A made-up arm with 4 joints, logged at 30 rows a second.
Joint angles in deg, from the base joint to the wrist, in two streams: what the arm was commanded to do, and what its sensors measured. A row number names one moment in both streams.
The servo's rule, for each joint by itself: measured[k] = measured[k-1] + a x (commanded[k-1-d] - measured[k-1]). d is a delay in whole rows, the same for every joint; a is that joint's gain. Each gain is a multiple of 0.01, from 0.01 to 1. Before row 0 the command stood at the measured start. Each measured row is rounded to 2 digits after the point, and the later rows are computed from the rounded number. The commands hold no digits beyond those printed.
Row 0, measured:
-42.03 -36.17 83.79 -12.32
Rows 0 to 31, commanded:
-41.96 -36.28 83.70 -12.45
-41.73 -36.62 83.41 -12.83
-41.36 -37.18 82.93 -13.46
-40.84 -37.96 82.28 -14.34
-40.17 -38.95 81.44 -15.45
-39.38 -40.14 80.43 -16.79
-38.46 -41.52 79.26 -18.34
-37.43 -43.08 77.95 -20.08
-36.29 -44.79 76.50 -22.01
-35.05 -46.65 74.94 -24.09
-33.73 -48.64 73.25 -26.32
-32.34 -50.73 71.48 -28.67
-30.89 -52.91 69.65 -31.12
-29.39 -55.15 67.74 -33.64
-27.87 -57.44 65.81 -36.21
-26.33 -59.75 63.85 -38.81
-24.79 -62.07 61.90 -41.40
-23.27 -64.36 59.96 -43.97
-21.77 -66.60 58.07 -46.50
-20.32 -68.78 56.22 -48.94
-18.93 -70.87 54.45 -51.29
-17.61 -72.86 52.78 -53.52
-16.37 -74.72 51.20 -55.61
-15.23 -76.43 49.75 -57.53
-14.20 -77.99 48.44 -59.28
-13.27 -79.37 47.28 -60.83
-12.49 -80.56 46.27 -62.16
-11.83 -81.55 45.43 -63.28
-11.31 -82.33 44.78 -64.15
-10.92 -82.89 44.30 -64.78
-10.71 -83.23 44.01 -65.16
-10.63 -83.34 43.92 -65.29
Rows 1 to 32, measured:
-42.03 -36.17 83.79 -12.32
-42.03 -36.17 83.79 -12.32
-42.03 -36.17 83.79 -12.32
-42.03 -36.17 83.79 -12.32
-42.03 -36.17 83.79 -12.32
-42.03 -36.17 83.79 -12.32
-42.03 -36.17 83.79 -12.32
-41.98 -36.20 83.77 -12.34
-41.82 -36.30 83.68 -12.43
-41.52 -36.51 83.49 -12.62
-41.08 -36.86 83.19 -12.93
-40.49 -37.36 82.75 -13.38
-39.77 -38.03 82.17 -13.99
-38.92 -38.87 81.44 -14.77
-37.95 -39.88 80.57 -15.73
-36.87 -41.06 79.55 -16.86
-35.69 -42.40 78.40 -18.16
-34.42 -43.90 77.11 -19.63
-33.07 -45.54 75.70 -21.26
-31.65 -47.31 74.19 -23.03
-30.18 -49.19 72.58 -24.94
-28.68 -51.17 70.89 -26.97
-27.15 -53.23 69.13 -29.10
-25.62 -55.35 67.32 -31.31
-24.09 -57.51 65.48 -33.59
-22.58 -59.69 63.63 -35.91
-21.11 -61.87 61.78 -38.26
-19.69 -64.03 59.95 -40.61
-18.34 -66.15 58.16 -42.93
-17.06 -68.21 56.42 -45.21
-15.87 -70.18 54.75 -47.43
-14.78 -72.05 53.17 -49.56
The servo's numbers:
d 7
a 0.65 0.24 0.25 0.18

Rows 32 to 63, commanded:
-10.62 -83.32 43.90 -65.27
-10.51 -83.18 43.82 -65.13
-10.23 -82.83 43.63 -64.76
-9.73 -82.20 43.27 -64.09
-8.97 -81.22 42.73 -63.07
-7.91 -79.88 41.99 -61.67
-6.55 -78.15 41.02 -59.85
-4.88 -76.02 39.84 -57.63
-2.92 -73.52 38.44 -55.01
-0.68 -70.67 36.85 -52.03
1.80 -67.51 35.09 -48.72
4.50 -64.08 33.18 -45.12
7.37 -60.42 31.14 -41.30
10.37 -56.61 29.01 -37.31
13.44 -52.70 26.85 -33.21
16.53 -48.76 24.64 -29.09
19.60 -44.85 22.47 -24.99
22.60 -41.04 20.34 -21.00
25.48 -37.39 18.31 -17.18
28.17 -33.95 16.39 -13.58
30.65 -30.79 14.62 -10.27
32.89 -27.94 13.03 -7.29
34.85 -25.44 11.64 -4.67
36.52 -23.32 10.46 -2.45
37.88 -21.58 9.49 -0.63
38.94 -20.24 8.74 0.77
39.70 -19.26 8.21 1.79
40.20 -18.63 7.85 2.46
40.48 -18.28 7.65 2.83
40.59 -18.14 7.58 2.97
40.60 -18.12 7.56 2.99
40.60 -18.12 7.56 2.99
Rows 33 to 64, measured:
-13.80 -73.81 51.70 -51.59
-12.95 -75.43 50.34 -53.49
-12.22 -76.90 49.11 -55.25
-11.63 -78.20 48.03 -56.85
-11.17 -79.33 47.10 -58.28
-10.87 -80.27 46.33 -59.52
-10.71 -81.01 45.73 -60.56
-10.65 -81.56 45.27 -61.41
-10.56 -81.95 44.91 -62.08
-10.35 -82.16 44.59 -62.56
-9.95 -82.17 44.26 -62.84
-9.31 -81.94 43.88 -62.88
-8.40 -81.45 43.41 -62.66
-7.20 -80.66 42.81 -62.15
-5.69 -79.55 42.07 -61.34
-3.89 -78.10 41.16 -60.20
-1.80 -76.32 40.08 -58.73
0.54 -74.21 38.83 -56.93
3.11 -71.78 37.42 -54.80
5.88 -69.05 35.85 -52.37
8.80 -66.06 34.14 -49.66
11.82 -62.85 32.32 -46.70
14.88 -59.47 30.40 -43.53
17.95 -55.96 28.42 -40.19
20.97 -52.38 26.40 -36.74
23.90 -48.78 24.38 -33.22
26.68 -45.22 22.38 -29.68
29.26 -41.76 20.44 -26.19
31.62 -38.44 18.59 -22.79
33.72 -35.32 16.85 -19.53
35.54 -32.44 15.25 -16.46
37.06 -29.83 13.81 -13.61

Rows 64 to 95, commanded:
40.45 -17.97 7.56 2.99
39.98 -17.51 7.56 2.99
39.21 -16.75 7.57 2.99
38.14 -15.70 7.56 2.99
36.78 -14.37 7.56 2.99
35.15 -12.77 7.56 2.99
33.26 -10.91 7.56 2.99
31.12 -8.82 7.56 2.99
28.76 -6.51 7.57 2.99
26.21 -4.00 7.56 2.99
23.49 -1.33 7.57 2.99
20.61 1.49 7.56 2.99
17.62 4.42 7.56 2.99
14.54 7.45 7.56 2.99
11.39 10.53 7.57 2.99
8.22 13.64 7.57 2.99
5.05 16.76 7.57 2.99
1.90 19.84 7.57 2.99
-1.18 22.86 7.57 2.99
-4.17 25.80 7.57 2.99
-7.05 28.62 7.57 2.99
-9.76 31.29 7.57 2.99
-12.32 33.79 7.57 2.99
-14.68 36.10 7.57 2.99
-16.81 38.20 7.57 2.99
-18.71 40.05 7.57 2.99
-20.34 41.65 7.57 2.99
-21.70 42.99 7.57 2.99
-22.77 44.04 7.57 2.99
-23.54 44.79 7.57 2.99
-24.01 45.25 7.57 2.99
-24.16 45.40 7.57 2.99
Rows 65 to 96, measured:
38.28 -27.53 12.54 -11.02
39.20 -25.55 11.46 -8.71
39.85 -23.89 10.56 -6.70
40.26 -22.54 9.83 -4.98
40.47 -21.48 9.27 -3.55
40.55 -20.67 8.84 -2.37
40.58 -20.06 8.52 -1.41
40.50 -19.56 8.28 -0.62
40.16 -19.07 8.10 0.03
39.54 -18.51 7.97 0.56
38.63 -17.84 7.87 1.00
37.43 -17.01 7.79 1.36
35.95 -15.99 7.73 1.65
34.20 -14.77 7.69 1.89
32.20 -13.34 7.66 2.09
29.96 -11.70 7.64 2.25
27.52 -9.85 7.62 2.38
24.90 -7.81 7.61 2.49
22.11 -5.58 7.60 2.58
19.19 -3.18 7.59 2.65
16.17 -0.63 7.58 2.71
13.06 2.05 7.58 2.76
9.91 4.83 7.58 2.80
6.75 7.69 7.58 2.83
3.60 10.61 7.58 2.86
0.49 13.55 7.58 2.88
-2.54 16.49 7.58 2.90
-5.47 19.40 7.58 2.92
-8.26 22.25 7.58 2.93
-10.90 25.02 7.58 2.94
-13.36 27.68 7.58 2.95
-15.60 30.20 7.58 2.96

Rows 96 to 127, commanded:
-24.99 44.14 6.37 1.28
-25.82 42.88 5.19 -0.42
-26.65 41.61 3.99 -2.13
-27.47 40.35 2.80 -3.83
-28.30 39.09 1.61 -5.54
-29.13 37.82 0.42 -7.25
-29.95 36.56 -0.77 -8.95
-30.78 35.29 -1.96 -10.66
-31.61 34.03 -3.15 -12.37
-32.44 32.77 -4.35 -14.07
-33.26 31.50 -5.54 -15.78
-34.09 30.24 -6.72 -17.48
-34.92 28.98 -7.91 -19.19
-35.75 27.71 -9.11 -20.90
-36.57 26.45 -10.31 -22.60
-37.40 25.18 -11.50 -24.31
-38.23 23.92 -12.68 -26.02
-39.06 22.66 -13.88 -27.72
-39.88 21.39 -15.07 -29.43
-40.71 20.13 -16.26 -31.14
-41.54 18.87 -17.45 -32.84
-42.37 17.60 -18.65 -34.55
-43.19 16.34 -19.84 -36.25
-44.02 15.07 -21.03 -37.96
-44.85 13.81 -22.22 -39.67
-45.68 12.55 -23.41 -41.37
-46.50 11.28 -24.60 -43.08
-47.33 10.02 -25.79 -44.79
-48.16 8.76 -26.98 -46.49
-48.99 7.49 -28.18 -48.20
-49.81 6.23 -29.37 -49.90
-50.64 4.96 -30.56 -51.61
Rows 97 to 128, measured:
-17.62 32.56 7.58 2.97
-19.39 34.74 7.58 2.97
-20.89 36.72 7.58 2.97
-22.11 38.48 7.58 2.97
-23.04 39.99 7.58 2.97
-23.67 41.25 7.58 2.97
-23.99 42.25 7.58 2.97
-24.64 42.70 7.28 2.67
-25.41 42.74 6.76 2.11
-26.22 42.47 6.07 1.35
-27.03 41.96 5.25 0.42
-27.86 41.27 4.34 -0.65
-28.69 40.44 3.36 -1.84
-29.51 39.51 2.33 -3.12
-30.34 38.50 1.26 -4.48
-31.17 37.43 0.16 -5.90
-32.00 36.31 -0.97 -7.37
-32.82 35.16 -2.11 -8.88
-33.65 33.98 -3.26 -10.43
-34.48 32.78 -4.42 -12.01
-35.31 31.56 -5.59 -13.61
-36.13 30.33 -6.77 -15.23
-36.96 29.09 -7.95 -16.86
-37.79 27.85 -9.13 -18.51
-38.62 26.60 -10.32 -20.17
-39.44 25.35 -11.51 -21.84
-40.27 24.10 -12.70 -23.51
-41.10 22.84 -13.89 -25.19
-41.93 21.58 -15.08 -26.87
-42.75 20.32 -16.27 -28.56
-43.58 19.06 -17.46 -30.25
-44.41 17.80 -18.65 -31.95

